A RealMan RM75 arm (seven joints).
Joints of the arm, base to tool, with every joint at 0 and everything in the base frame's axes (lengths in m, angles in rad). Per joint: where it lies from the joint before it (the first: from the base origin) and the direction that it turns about. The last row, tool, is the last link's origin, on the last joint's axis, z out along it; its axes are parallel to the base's.
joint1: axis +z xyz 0 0 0.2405
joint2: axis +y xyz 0 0 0
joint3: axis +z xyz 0 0 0.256
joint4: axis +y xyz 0 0 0
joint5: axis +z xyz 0 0 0.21
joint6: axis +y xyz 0 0 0
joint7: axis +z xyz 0 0 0.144
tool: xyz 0 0 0
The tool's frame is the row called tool.
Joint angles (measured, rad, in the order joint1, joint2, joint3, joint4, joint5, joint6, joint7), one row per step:
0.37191, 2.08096, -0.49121, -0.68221, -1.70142, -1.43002, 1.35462
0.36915, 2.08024, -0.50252, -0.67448, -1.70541, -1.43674, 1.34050
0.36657, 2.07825, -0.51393, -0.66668, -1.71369, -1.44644, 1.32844
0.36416, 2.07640, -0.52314, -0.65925, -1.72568, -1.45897, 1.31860
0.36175, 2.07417, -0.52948, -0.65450, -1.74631, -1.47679, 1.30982
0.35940, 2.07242, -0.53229, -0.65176, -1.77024, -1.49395, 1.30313
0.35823, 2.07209, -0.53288, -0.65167, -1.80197, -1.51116, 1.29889
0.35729, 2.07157, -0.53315, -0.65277, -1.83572, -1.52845, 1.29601
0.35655, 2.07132, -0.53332, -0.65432, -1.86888, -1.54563, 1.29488
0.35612, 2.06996, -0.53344, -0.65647, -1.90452, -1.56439, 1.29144
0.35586, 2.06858, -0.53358, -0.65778, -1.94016, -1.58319, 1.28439
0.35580, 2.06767, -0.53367, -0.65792, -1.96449, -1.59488, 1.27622
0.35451, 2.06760, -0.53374, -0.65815, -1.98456, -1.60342, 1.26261
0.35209, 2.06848, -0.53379, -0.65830, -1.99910, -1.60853, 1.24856
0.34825, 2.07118, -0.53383, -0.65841, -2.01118, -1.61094, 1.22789
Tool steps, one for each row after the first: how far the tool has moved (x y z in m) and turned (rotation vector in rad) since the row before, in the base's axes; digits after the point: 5 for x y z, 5 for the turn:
-0.00024, -0.00199, -0.00380, -0.01357, -0.00950, 0.01203
-0.00018, -0.00240, -0.00386, -0.01852, -0.01039, 0.01335
-0.00016, -0.00286, -0.00393, -0.02147, -0.00905, 0.01352
-0.00006, -0.00365, -0.00381, -0.02695, -0.01246, 0.01636
0.00038, -0.00376, -0.00332, -0.02645, -0.01268, 0.01356
0.00036, -0.00386, -0.00381, -0.03102, -0.01521, 0.01265
0.00051, -0.00394, -0.00355, -0.03247, -0.01600, 0.01201
0.00046, -0.00393, -0.00337, -0.03269, -0.01420, 0.01079
0.00066, -0.00413, -0.00294, -0.03401, -0.01741, 0.01341
0.00075, -0.00429, -0.00294, -0.03340, -0.01841, 0.01537
0.00068, -0.00293, -0.00205, -0.02153, -0.01412, 0.01180
0.00092, -0.00280, -0.00187, -0.01491, -0.01509, 0.01300
0.00103, -0.00250, -0.00169, -0.00911, -0.01260, 0.01053
0.00116, -0.00267, -0.00216, -0.00410, -0.01404, 0.01289

